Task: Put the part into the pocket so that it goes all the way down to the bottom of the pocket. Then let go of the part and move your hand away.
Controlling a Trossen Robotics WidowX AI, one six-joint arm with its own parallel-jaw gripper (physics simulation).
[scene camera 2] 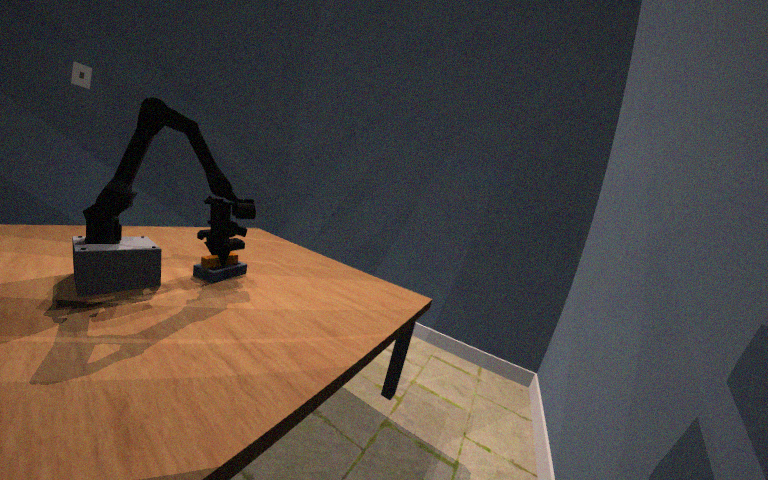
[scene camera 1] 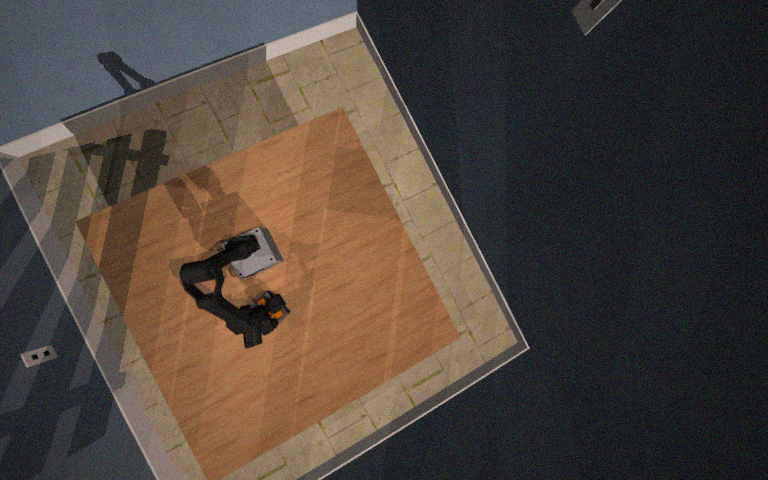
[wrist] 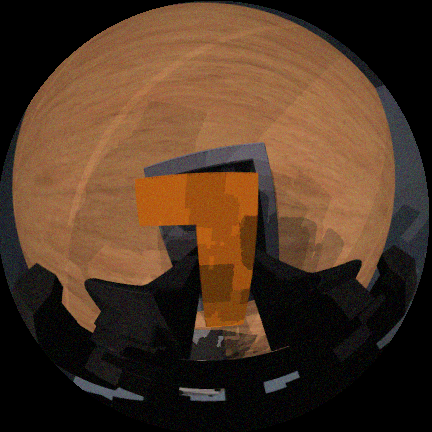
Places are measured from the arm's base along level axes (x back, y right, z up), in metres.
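Where they show: gripper, fingertip midpoint: [scene camera 2: 220, 264] [scene camera 1: 269, 309] [wrist: 221, 249]; arm's base at its link origin: [scene camera 2: 102, 241] [scene camera 1: 250, 244].
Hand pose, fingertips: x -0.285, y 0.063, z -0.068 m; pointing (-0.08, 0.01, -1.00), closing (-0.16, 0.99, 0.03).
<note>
Things, the pixels of their centre, and the offset from my fingertips. Level surfaces: height alone.
- orange L-shaped part at the middle of its body: [wrist: 200, 262] [scene camera 2: 217, 258] [scene camera 1: 271, 307] dz +0.015, dx +0.004, dy -0.015 m
- blue-grey pocket block at the middle of its body: [wrist: 221, 236] [scene camera 2: 221, 269] [scene camera 1: 271, 309] dz -0.018, dx -0.004, dy +0.002 m
- wooden table at its surface level: dz -0.037 m
The orange L-shaped part [scene camera 1: 277, 313] [scene camera 2: 210, 260] [wrist: 222, 200] is held flat over the blue-grey pocket block [scene camera 2: 218, 274] [wrist: 271, 200]. In the scene camera 2 view, the part stands above the block's top edge. In the wrist view, dark pocket shows along the part's far side and right side, and the part's left end covers the rim there. My gripper [scene camera 1: 269, 307] [scene camera 2: 224, 262] [wrist: 221, 249] is shut on the long leg of the part, with a black finger on each side. The part's underside and the pocket floor are hidden.
The arm's grey base box [scene camera 1: 261, 255] [scene camera 2: 117, 270] stands on the wooden table [scene camera 1: 351, 271] [scene camera 2: 254, 350] [wrist: 175, 90], beside the pocket block. Arm shadows fall across the table. The table's edge [scene camera 2: 317, 400] shows in the scene camera 2 view.
</note>
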